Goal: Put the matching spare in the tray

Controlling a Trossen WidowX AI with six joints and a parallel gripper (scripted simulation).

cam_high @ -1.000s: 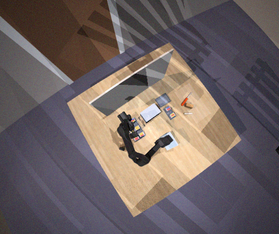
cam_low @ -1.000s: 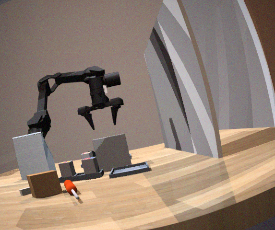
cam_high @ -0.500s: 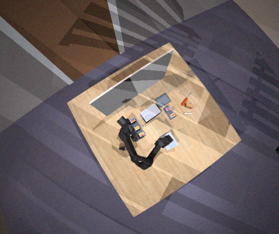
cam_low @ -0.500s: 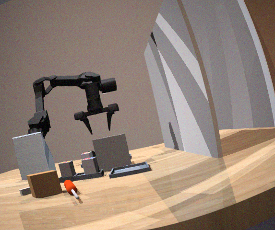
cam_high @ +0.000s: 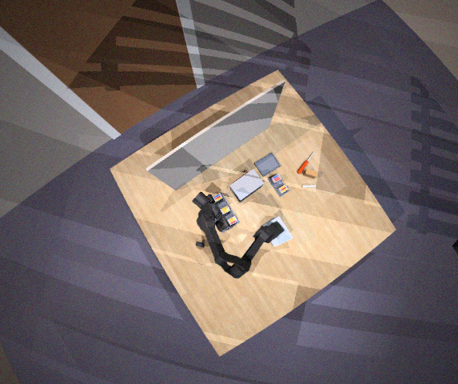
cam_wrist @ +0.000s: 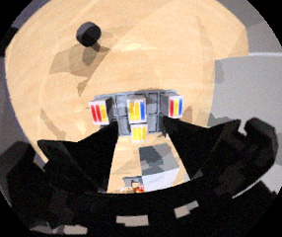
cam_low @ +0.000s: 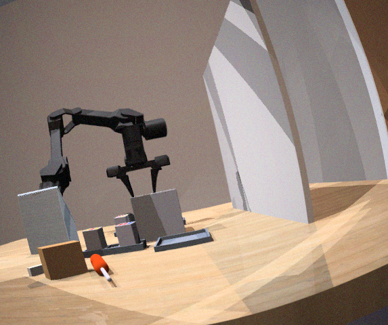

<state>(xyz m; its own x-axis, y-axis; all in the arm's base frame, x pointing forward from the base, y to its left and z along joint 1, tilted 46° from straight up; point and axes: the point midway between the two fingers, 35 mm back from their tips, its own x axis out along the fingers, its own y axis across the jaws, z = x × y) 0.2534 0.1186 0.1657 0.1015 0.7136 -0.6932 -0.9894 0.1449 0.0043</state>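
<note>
The pale grey spare lies 6 cm below my gripper tip. The rest, counted from my gripper tip: grey wall panel 26 cm ahead, 24 cm to the right, 13 cm above; grey mounted unit 3 cm ahead, 22 cm to the right, 5 cm below; black object 7 cm behind, 18 cm to the left, 7 cm below.
</note>
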